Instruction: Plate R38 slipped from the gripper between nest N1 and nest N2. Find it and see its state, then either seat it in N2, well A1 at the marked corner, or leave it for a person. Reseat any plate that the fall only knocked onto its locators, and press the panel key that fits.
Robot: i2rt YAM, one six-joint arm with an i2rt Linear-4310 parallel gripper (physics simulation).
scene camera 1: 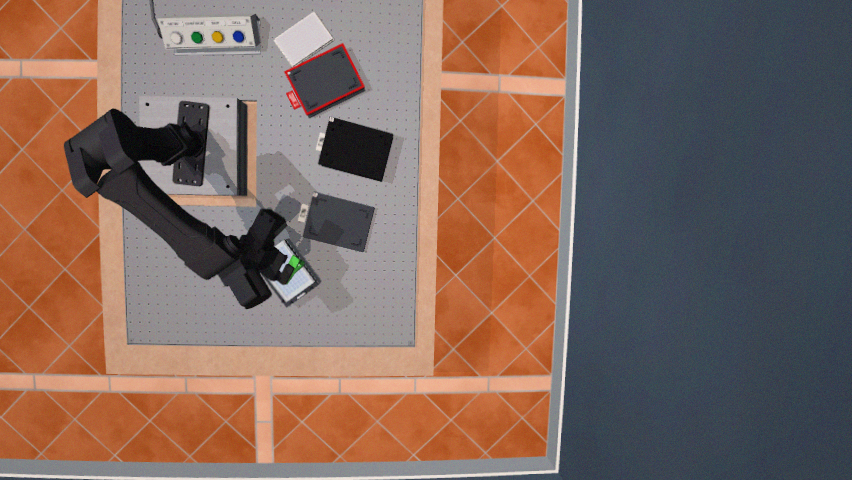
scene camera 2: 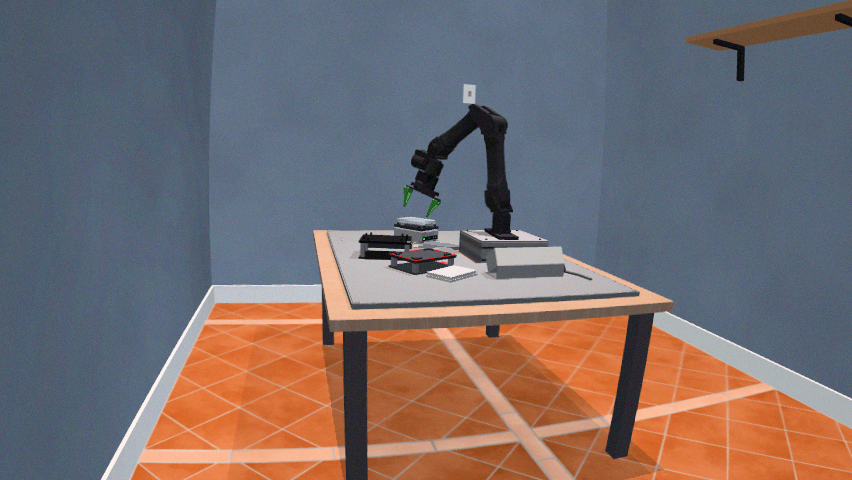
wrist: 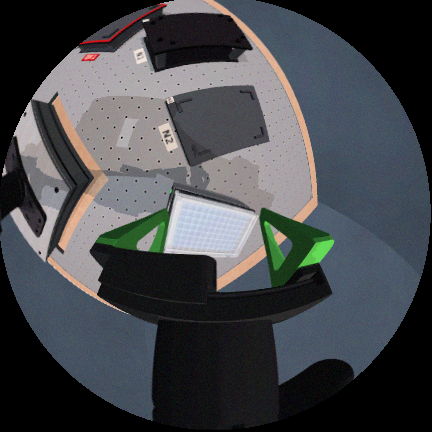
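Pixels of known places: gripper, between the fingertips: (scene camera 1: 288, 253) (scene camera 2: 415, 211) (wrist: 213, 212); arm's base, origin of its link: (scene camera 1: 191, 144) (scene camera 2: 500, 235).
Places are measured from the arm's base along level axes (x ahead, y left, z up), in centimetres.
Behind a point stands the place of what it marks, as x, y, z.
My gripper (scene camera 2: 417, 210) @[26.8, -23.3, 4.6] (wrist: 213, 212) @[26.8, -23.3, 4.6] is open, its green fingers above a clear-white well plate (scene camera 1: 295, 287) @[28.6, -32.0, 1.1] (scene camera 2: 415, 221) @[26.5, -23.3, 0.9] (wrist: 210, 227) @[25.7, -27.1, 1.1]. The plate sits level on a small grey device (scene camera 2: 411, 234) @[27.7, -24.6, -4.3] with a green light; no R38 label is readable. Nest N2 (scene camera 1: 338, 221) @[36.8, -14.8, -5.1] (wrist: 220, 122) @[35.6, -15.6, -5.1] is a low dark grey plate with corner locators and nothing on it. Nest N1 (scene camera 1: 355, 149) @[39.5, 3.7, -1.0] (scene camera 2: 384, 239) @[40.2, 6.3, -1.0] (wrist: 197, 32) @[38.4, 1.6, -1.0] is black and raised, with no plate visible on it. The key panel (scene camera 1: 208, 32) @[1.1, 27.3, -0.2] (scene camera 2: 524, 262) @[2.4, 32.8, -2.4] has white, green, yellow and blue keys.
A raised red-rimmed nest (scene camera 1: 324, 79) @[29.7, 20.3, -2.9] (scene camera 2: 422, 256) @[30.2, 23.3, -2.9] (wrist: 117, 25) with a red tag stands beyond N1. A flat white rectangular piece (scene camera 1: 304, 38) @[23.0, 30.6, -5.4] (scene camera 2: 451, 273) @[23.5, 33.6, -5.4] lies beside it. The arm's base block (scene camera 1: 223, 119) @[7.1, 6.8, 0.1] (scene camera 2: 503, 238) @[2.0, 10.0, 0.5] stands left of the nests in the overhead view.
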